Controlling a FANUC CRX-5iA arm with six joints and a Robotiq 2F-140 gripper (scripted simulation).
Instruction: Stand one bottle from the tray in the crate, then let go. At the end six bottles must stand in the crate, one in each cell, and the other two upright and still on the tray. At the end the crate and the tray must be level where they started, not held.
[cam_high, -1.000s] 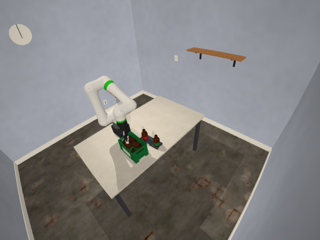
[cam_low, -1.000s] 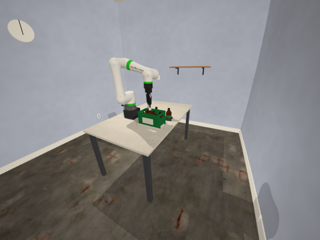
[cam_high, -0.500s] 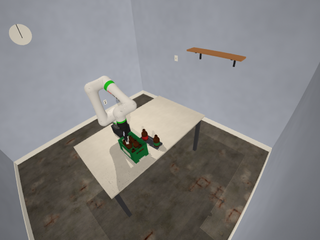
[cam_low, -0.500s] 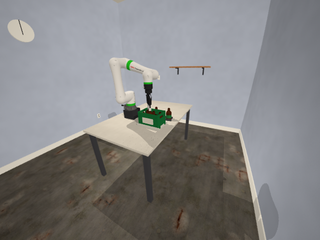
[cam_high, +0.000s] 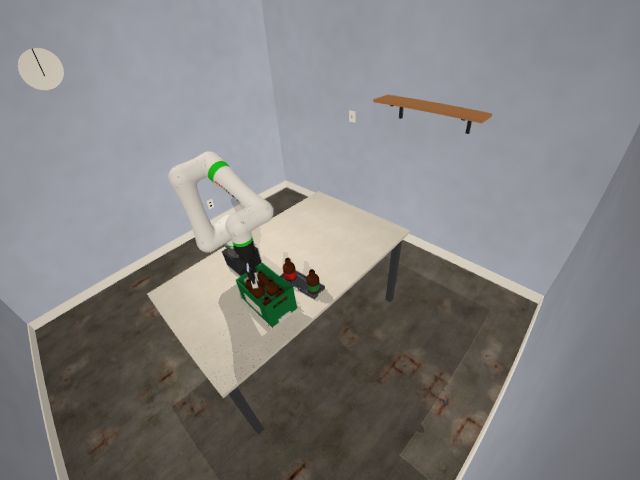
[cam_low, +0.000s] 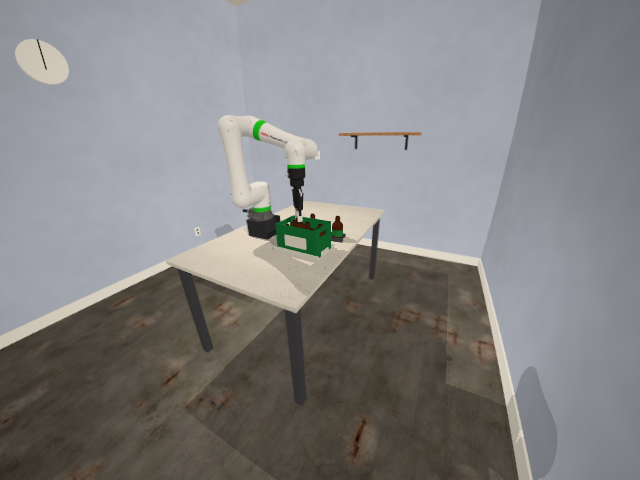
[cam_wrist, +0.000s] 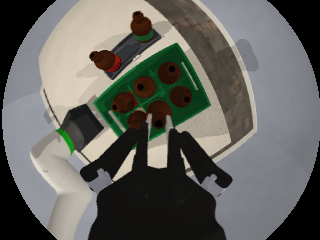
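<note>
The green crate lies 4 cm to the left of my hand and 15 cm below it. Also, from my hand: dark tray: 27 cm to the left, 22 cm below.
</note>
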